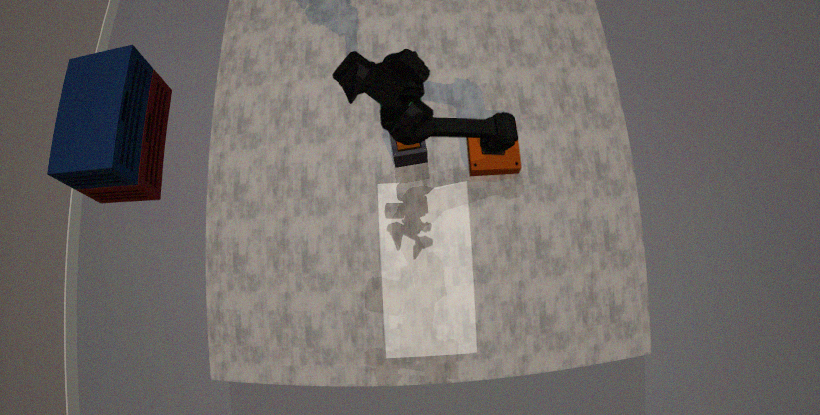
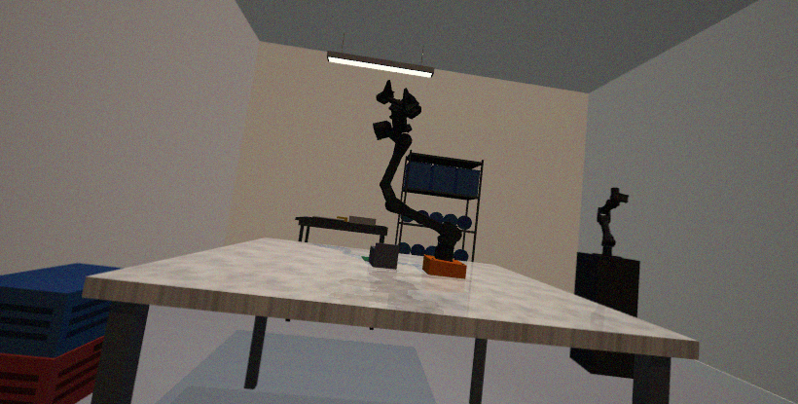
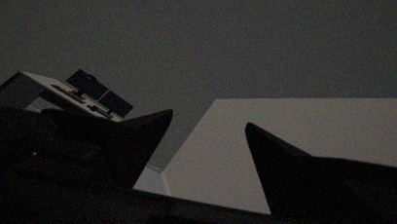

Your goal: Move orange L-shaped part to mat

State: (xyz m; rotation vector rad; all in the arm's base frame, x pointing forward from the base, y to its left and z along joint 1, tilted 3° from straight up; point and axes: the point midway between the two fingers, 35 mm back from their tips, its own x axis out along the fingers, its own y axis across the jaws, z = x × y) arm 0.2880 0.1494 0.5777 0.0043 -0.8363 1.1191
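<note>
Right now my gripper tip is 620 mm above the orange L-shaped part, 200 mm to the left of it and 30 mm past it. Also, from my gripper tip: green mat (680 mm below, 370 mm to the right).
</note>
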